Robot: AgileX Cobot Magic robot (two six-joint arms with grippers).
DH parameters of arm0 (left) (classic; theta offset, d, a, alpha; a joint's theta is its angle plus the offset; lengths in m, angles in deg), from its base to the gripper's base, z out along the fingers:
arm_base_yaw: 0 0.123 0 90
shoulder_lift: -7.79 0 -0.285 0
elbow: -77.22 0 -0.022 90
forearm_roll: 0 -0.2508 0 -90
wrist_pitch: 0 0 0.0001 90
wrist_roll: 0 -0.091 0 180
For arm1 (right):
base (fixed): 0 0 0 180
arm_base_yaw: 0 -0.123 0 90
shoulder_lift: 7.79 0 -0.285 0
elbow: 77.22 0 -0.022 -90
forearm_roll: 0 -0.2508 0 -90
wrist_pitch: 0 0 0.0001 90
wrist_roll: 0 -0.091 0 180
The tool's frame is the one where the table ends.
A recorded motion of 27 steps. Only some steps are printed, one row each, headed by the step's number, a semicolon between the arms.
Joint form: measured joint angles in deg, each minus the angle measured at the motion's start. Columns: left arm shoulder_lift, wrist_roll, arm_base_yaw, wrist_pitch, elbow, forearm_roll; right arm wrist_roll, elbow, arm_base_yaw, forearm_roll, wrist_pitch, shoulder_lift.
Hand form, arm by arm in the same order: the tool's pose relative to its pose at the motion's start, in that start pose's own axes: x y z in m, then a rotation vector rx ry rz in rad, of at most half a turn. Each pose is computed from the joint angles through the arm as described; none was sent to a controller.
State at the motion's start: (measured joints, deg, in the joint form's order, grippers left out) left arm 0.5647 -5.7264 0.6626 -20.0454 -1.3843 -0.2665; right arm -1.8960 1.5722 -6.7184 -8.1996 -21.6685 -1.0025
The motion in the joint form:
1: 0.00 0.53 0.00 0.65 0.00 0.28; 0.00 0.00 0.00 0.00 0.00 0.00
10: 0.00 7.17 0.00 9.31 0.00 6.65; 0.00 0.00 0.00 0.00 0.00 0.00
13: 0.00 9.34 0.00 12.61 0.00 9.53; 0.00 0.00 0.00 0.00 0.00 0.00
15: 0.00 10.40 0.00 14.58 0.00 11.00; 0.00 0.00 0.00 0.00 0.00 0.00
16: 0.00 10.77 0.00 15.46 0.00 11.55; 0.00 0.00 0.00 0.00 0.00 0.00
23: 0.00 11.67 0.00 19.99 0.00 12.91; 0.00 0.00 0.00 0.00 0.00 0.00
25: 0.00 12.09 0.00 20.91 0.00 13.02; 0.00 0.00 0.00 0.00 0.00 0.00
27: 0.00 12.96 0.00 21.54 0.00 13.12; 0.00 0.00 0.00 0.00 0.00 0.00
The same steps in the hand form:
1: -0.0010 0.0000 0.0000 0.0006 -0.0115 -0.0139; 0.0000 0.0000 0.0000 0.0000 0.0000 0.0000
10: -0.0150 -0.0005 -0.0012 0.0248 -0.1636 -0.2369; 0.0000 0.0000 0.0000 0.0000 0.0000 0.0000
13: -0.0201 0.0000 -0.0022 0.0356 -0.2210 -0.3242; 0.0000 0.0000 0.0000 0.0000 0.0000 0.0000
15: -0.0231 0.0006 -0.0030 0.0403 -0.2551 -0.3683; 0.0000 0.0000 0.0000 0.0000 0.0000 0.0000
16: -0.0244 0.0010 -0.0033 0.0417 -0.2704 -0.3843; 0.0000 0.0000 0.0000 0.0000 0.0000 0.0000
23: -0.0310 0.0031 -0.0054 0.0404 -0.3493 -0.4246; 0.0000 0.0000 0.0000 0.0000 0.0000 0.0000
25: -0.0323 0.0035 -0.0059 0.0403 -0.3653 -0.4340; 0.0000 0.0000 0.0000 0.0000 0.0000 0.0000
27: -0.0331 0.0038 -0.0063 0.0423 -0.3762 -0.4508; 0.0000 0.0000 0.0000 0.0000 0.0000 0.0000

